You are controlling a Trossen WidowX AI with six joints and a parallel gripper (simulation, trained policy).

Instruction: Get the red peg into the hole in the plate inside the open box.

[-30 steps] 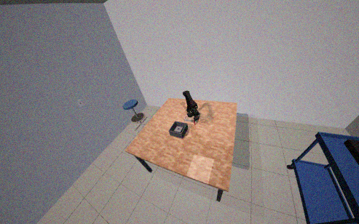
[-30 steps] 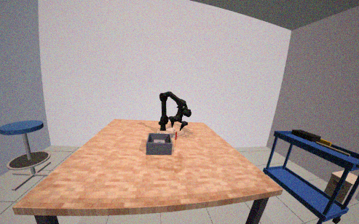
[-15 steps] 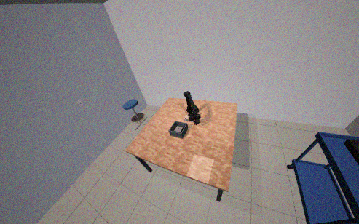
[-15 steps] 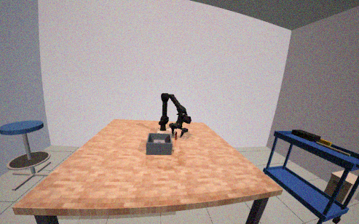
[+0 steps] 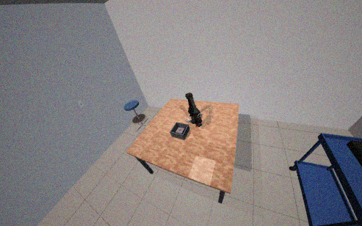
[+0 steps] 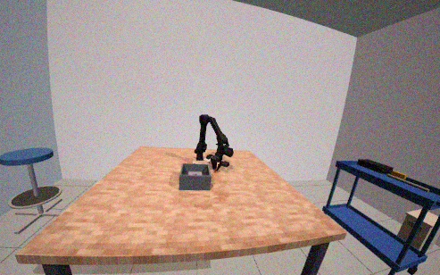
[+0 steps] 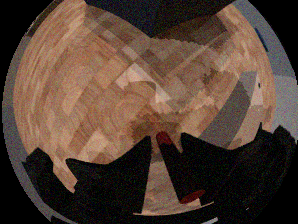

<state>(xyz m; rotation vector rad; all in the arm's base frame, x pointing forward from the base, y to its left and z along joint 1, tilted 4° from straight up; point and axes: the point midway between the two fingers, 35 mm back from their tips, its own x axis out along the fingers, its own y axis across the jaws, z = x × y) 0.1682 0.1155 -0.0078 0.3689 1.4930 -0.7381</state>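
Right now my gripper tip is 3 cm below the red peg. Also, from my gripper tip: dark box: 17 cm ahead, 17 cm to the right, 2 cm above; then grey plate: 17 cm ahead, 17 cm to the right, 4 cm above.
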